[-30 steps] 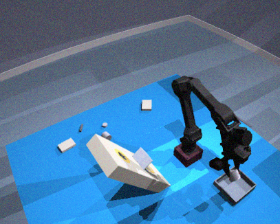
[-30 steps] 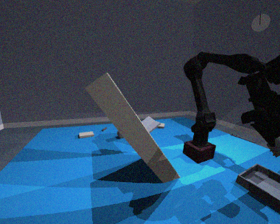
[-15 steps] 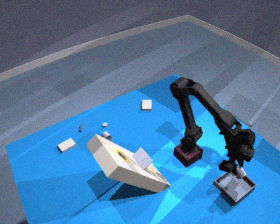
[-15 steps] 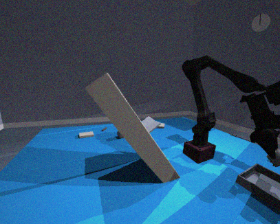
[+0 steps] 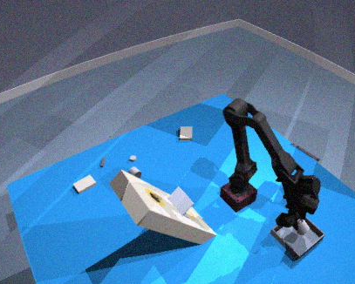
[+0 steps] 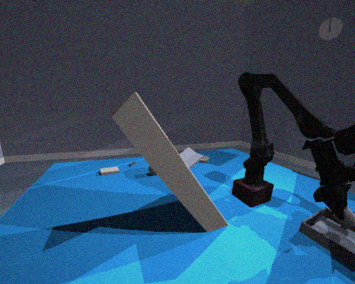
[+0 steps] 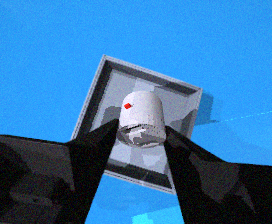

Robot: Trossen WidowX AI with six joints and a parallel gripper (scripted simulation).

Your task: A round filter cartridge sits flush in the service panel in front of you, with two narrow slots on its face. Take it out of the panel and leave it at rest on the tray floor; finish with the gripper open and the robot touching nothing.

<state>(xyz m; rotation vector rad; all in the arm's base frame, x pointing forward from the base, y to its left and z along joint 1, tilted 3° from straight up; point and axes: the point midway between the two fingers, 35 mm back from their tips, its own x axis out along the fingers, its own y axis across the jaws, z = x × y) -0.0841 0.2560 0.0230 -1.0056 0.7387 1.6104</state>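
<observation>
Right now the white round filter cartridge is right at my gripper tip. The rest, counted from my gripper tip: beige service panel (420 mm ahead, 240 mm to the right, 120 mm above); grey tray (60 mm below).
</observation>
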